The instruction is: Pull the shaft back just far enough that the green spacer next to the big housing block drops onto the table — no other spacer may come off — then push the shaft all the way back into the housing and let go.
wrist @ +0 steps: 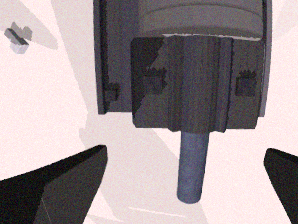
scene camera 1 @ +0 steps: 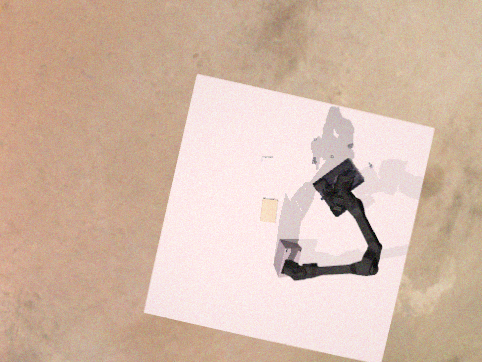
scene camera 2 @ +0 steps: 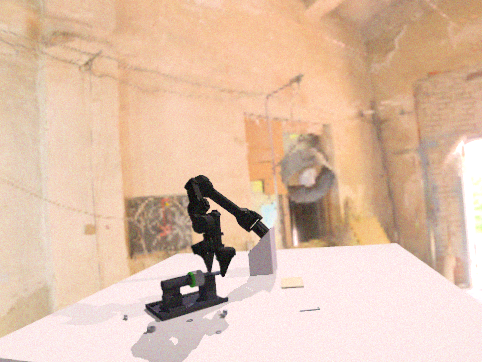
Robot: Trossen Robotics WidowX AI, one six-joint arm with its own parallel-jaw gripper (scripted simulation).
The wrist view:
my gripper: 188,156
dark shaft: 193,153
big housing block: 197,84
